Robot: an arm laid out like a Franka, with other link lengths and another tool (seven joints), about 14 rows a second.
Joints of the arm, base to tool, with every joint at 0 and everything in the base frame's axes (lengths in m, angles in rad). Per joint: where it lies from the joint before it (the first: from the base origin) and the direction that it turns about. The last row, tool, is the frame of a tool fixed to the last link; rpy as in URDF.
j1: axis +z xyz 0 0 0.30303
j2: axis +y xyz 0 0 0
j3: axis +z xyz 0 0 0.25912
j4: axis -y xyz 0.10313 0 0
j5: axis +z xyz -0.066 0 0.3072
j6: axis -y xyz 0 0 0
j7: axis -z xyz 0.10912 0 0
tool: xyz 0.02 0.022 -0.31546 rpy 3.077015 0 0.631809
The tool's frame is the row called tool.
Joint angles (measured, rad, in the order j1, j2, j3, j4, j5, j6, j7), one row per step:
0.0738, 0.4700, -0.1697, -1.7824, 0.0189, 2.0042, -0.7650
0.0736, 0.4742, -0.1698, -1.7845, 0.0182, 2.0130, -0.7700
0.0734, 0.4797, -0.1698, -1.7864, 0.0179, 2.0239, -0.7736
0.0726, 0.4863, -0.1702, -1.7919, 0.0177, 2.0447, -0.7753
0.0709, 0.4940, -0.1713, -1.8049, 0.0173, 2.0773, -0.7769
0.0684, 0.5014, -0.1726, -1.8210, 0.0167, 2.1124, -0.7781
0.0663, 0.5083, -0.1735, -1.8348, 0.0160, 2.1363, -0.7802
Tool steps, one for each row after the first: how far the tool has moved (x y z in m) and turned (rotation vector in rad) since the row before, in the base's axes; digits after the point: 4 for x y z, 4 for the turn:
0.0005, -0.0006, -0.0025, -0.0003, -0.0022, 0.0054
0.0010, -0.0006, -0.0031, -0.0006, -0.0033, 0.0040
0.0022, -0.0013, -0.0044, -0.0018, -0.0085, 0.0015
0.0020, -0.0025, -0.0068, -0.0029, -0.0117, 0.0003
0.0013, -0.0031, -0.0074, -0.0033, -0.0114, -0.0010
-0.0013, -0.0024, -0.0068, -0.0021, -0.0030, 0.0002

